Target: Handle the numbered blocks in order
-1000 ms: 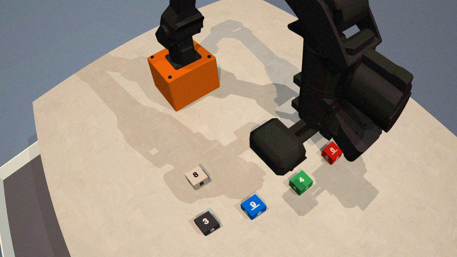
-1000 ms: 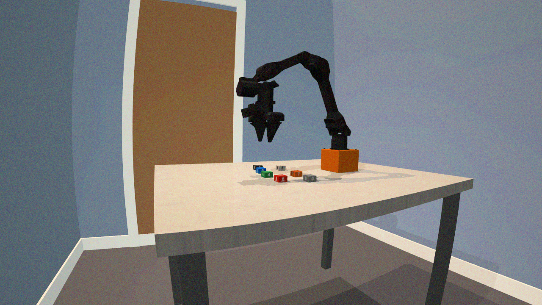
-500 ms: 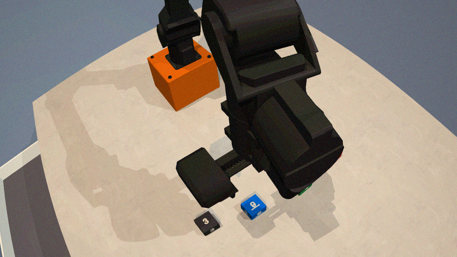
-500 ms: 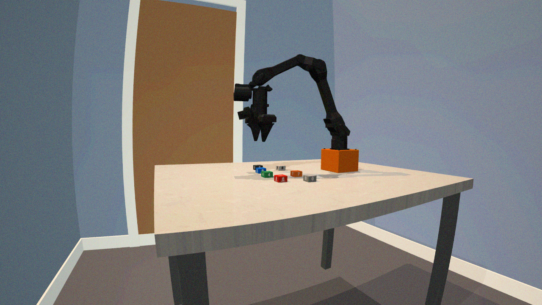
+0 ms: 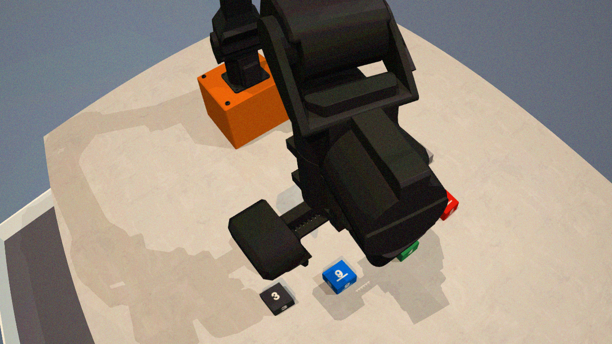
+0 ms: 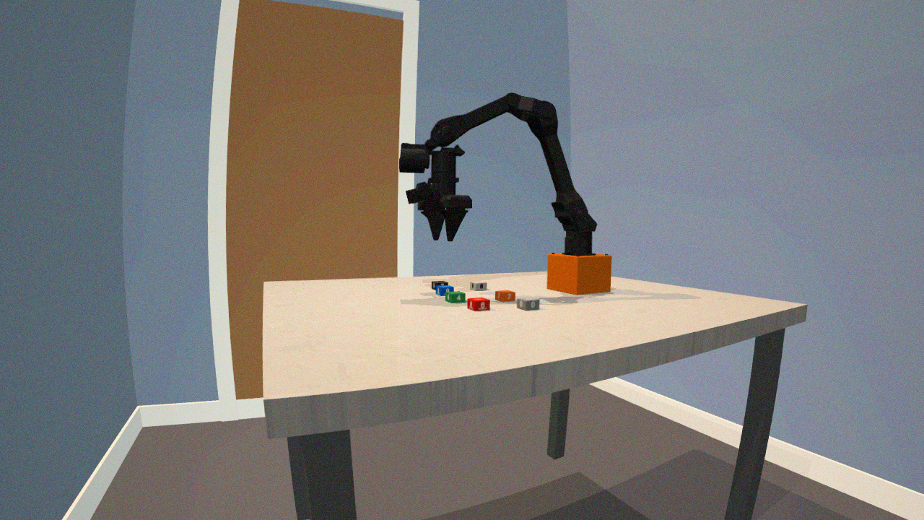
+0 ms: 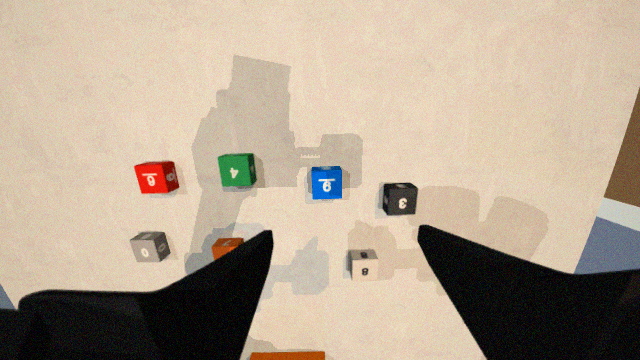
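The grey block is 9 cm behind my gripper tip, 23 cm to the left of it and 12 cm below it. From my gripper tip the other things lie so: blue 9 block (1 cm to the left, 12 cm below); then green block (1 cm ahead, 10 cm to the left, 12 cm below); then black 3 block (2 cm behind, 8 cm to the right, 12 cm below).
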